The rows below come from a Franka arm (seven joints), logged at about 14 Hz.
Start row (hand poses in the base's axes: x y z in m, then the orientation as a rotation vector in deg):
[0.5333 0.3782 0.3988 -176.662 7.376 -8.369]
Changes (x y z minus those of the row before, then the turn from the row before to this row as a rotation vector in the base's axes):
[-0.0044 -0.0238 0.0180 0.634 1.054 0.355]
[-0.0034 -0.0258 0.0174 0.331 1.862 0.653]
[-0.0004 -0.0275 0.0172 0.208 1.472 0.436]
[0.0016 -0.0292 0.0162 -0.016 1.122 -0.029]
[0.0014 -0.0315 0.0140 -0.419 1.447 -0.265]
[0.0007 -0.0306 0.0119 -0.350 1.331 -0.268]
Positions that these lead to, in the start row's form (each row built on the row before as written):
[0.5289 0.3544 0.4168 -176.148 6.894 -6.667]
[0.5255 0.3286 0.4342 -175.985 5.989 -3.747]
[0.5251 0.3011 0.4514 -175.871 5.397 -1.451]
[0.5267 0.2719 0.4676 -175.924 5.503 0.269]
[0.5281 0.2404 0.4816 -176.355 6.003 2.462]
[0.5288 0.2098 0.4935 -176.689 6.499 4.489]

